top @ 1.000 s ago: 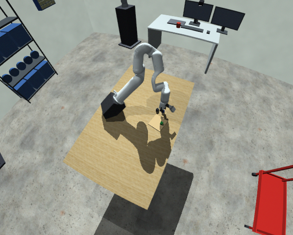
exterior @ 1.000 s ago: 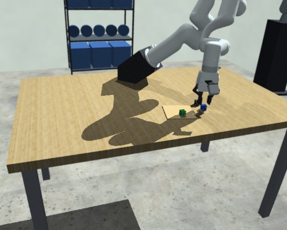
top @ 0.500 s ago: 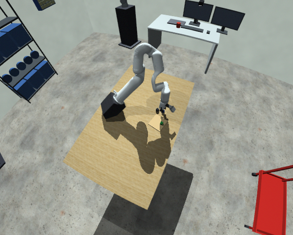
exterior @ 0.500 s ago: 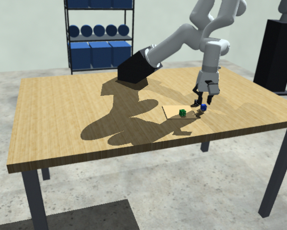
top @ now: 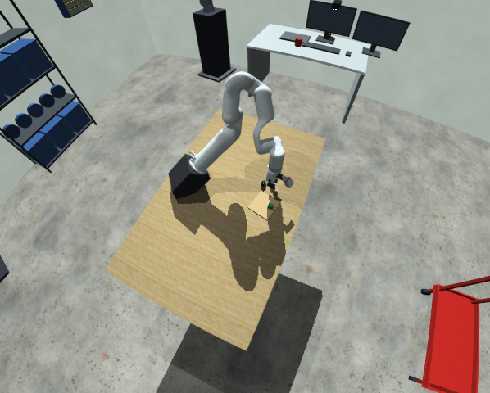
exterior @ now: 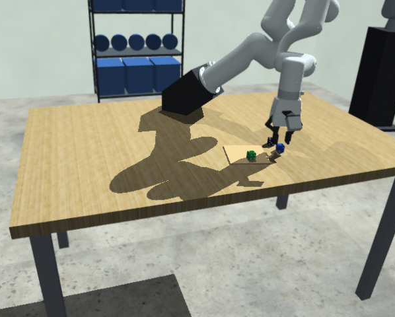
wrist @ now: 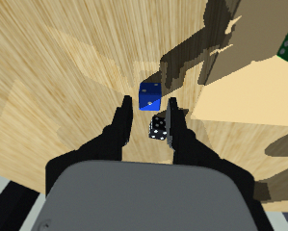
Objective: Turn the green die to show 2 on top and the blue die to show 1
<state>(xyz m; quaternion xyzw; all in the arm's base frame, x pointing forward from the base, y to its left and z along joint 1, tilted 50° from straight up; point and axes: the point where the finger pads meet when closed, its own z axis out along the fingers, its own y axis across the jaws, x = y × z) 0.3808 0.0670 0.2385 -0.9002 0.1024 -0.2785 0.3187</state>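
The blue die is 4 cm below my hand. From my hand the other things lie so: black die: 6 cm behind, 1 cm to the right, 4 cm below; tan mat: 2 cm ahead, 13 cm to the right, 5 cm below; green die: 6 cm ahead, 13 cm to the right, 3 cm below.
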